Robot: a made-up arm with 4 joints. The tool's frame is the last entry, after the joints. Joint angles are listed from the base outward.
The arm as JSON. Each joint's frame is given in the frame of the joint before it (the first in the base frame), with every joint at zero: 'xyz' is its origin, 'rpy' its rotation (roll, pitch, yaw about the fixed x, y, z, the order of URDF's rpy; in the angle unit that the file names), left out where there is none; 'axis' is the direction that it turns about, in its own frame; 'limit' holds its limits. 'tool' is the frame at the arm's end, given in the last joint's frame.
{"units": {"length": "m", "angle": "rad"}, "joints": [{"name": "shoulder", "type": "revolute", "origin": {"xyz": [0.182, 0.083, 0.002]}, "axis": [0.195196, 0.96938, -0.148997], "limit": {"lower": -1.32, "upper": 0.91}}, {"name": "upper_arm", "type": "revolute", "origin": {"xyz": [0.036, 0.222, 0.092]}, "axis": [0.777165, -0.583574, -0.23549], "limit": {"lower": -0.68, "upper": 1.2}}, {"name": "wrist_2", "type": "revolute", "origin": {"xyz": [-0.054, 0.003, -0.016]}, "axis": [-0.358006, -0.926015, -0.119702], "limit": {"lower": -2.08, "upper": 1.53}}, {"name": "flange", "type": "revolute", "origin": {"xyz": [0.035, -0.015, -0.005]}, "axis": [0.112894, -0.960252, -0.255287], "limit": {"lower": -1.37, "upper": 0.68}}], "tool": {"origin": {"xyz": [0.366, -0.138, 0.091], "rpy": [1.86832, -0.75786, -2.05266]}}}
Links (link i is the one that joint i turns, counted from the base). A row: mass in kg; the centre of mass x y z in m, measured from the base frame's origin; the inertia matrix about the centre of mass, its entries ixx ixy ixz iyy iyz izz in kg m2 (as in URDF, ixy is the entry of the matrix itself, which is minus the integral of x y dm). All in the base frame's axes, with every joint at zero. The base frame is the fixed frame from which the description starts. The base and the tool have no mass.
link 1: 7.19; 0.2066 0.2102 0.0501; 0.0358 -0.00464 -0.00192 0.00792 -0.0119 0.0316
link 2: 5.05; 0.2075 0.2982 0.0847; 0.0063 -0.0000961 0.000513 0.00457 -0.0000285 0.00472
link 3: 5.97; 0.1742 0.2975 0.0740; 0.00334 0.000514 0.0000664 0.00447 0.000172 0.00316
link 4: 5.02; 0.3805 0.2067 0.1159; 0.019 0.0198 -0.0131 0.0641 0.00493 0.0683
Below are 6 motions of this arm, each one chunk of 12 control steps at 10 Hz.
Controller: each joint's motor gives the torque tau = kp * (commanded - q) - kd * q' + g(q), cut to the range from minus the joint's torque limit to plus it. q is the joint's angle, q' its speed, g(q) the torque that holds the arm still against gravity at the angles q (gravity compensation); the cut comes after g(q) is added. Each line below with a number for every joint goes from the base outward.
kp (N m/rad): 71 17 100 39
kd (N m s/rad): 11 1.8 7.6 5.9
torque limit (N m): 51 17 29 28
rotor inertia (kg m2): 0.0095 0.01 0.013 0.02
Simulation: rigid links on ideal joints. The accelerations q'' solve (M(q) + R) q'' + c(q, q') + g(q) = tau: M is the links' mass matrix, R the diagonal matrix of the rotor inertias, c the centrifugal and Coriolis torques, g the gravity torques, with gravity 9.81 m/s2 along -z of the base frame. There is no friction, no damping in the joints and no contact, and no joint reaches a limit. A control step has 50 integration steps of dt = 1/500 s. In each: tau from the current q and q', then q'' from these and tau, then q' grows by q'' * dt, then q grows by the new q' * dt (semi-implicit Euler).
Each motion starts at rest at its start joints. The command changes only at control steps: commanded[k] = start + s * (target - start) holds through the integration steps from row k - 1 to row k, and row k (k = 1, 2, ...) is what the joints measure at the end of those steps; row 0 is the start. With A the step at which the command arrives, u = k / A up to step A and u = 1 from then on. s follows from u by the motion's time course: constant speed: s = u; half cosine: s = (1 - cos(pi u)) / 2; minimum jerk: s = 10 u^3 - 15 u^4 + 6 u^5; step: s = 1 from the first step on.
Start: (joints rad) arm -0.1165 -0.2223 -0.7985 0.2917
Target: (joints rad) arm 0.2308 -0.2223 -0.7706 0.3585
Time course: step
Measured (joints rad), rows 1 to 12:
1: 0.0274 -0.2071 -0.7640 0.3400
2: 0.1321 -0.2225 -0.7661 0.3544
3: 0.1886 -0.2286 -0.7757 0.3486
4: 0.2160 -0.2285 -0.7783 0.3446
5: 0.2267 -0.2263 -0.7757 0.3468
6: 0.2297 -0.2241 -0.7724 0.3517
7: 0.2300 -0.2228 -0.7704 0.3558
8: 0.2300 -0.2223 -0.7699 0.3580
9: 0.2301 -0.2222 -0.7701 0.3587
10: 0.2304 -0.2223 -0.7704 0.3587
11: 0.2307 -0.2223 -0.7706 0.3585
12: 0.2308 -0.2223 -0.7707 0.3584

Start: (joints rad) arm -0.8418 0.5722 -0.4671 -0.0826
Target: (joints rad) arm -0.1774 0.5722 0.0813 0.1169
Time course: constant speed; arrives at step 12
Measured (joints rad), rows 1 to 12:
1: -0.8167 0.5704 -0.4373 -0.0819
2: -0.7756 0.5701 -0.3925 -0.0686
3: -0.7279 0.5721 -0.3443 -0.0498
4: -0.6766 0.5739 -0.2971 -0.0306
5: -0.6230 0.5743 -0.2513 -0.0130
6: -0.5682 0.5740 -0.2062 0.0035
7: -0.5128 0.5736 -0.1610 0.0194
8: -0.4573 0.5734 -0.1156 0.0355
9: -0.4019 0.5734 -0.0699 0.0519
10: -0.3466 0.5735 -0.0242 0.0685
11: -0.2913 0.5736 0.0215 0.0851
12: -0.2360 0.5738 0.0673 0.1018

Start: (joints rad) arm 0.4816 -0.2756 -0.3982 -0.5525
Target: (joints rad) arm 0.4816 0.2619 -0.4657 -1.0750
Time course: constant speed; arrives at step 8
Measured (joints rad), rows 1 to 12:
1: 0.4795 -0.2439 -0.4005 -0.5780
2: 0.4788 -0.1830 -0.4094 -0.6255
3: 0.4797 -0.1148 -0.4202 -0.6846
4: 0.4809 -0.0474 -0.4305 -0.7485
5: 0.4818 0.0185 -0.4399 -0.8138
6: 0.4824 0.0844 -0.4486 -0.8792
7: 0.4826 0.1510 -0.4571 -0.9446
8: 0.4827 0.2183 -0.4655 -1.0098
9: 0.4840 0.2635 -0.4721 -1.0487
10: 0.4835 0.2791 -0.4706 -1.0648
11: 0.4823 0.2774 -0.4672 -1.0696
12: 0.4815 0.2699 -0.4655 -1.0714

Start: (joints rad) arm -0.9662 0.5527 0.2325 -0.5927
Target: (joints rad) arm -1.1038 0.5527 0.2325 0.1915
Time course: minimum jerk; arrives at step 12
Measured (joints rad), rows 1 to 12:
1: -0.9663 0.5523 0.2322 -0.5912
2: -0.9671 0.5502 0.2305 -0.5812
3: -0.9703 0.5466 0.2280 -0.5533
4: -0.9777 0.5432 0.2260 -0.5007
5: -0.9903 0.5414 0.2257 -0.4214
6: -1.0081 0.5417 0.2276 -0.3199
7: -1.0295 0.5437 0.2311 -0.2055
8: -1.0523 0.5471 0.2352 -0.0902
9: -1.0735 0.5520 0.2390 0.0136
10: -1.0908 0.5582 0.2416 0.0958
11: -1.1024 0.5644 0.2424 0.1507
12: -1.1079 0.5680 0.2413 0.1797

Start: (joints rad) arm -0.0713 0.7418 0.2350 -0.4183
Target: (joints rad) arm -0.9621 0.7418 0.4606 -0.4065
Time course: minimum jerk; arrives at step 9
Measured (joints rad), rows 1 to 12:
1: -0.0750 0.7415 0.2360 -0.4194
2: -0.0991 0.7394 0.2430 -0.4252
3: -0.1634 0.7343 0.2627 -0.4339
4: -0.2760 0.7276 0.2981 -0.4395
5: -0.4274 0.7216 0.3456 -0.4371
6: -0.5945 0.7180 0.3964 -0.4257
7: -0.7478 0.7193 0.4397 -0.4084
8: -0.8620 0.7275 0.4676 -0.3906
9: -0.9270 0.7400 0.4776 -0.3790
10: -0.9544 0.7492 0.4749 -0.3790
11: -0.9621 0.7494 0.4679 -0.3873
12: -0.9624 0.7440 0.4620 -0.3971

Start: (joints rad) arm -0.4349 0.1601 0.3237 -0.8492
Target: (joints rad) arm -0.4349 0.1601 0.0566 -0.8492
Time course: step
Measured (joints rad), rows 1 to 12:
1: -0.4580 0.2020 0.1560 -0.8028
2: -0.4426 0.1741 0.0689 -0.8406
3: -0.4261 0.1402 0.0413 -0.8704
4: -0.4213 0.1312 0.0415 -0.8765
5: -0.4248 0.1421 0.0496 -0.8681
6: -0.4306 0.1562 0.0564 -0.8568
7: -0.4349 0.1640 0.0594 -0.8490
8: -0.4366 0.1654 0.0594 -0.8461
9: -0.4365 0.1635 0.0581 -0.8465
10: -0.4357 0.1612 0.0569 -0.8479
11: -0.4350 0.1598 0.0563 -0.8491
12: -0.4347 0.1593 0.0562 -0.8497

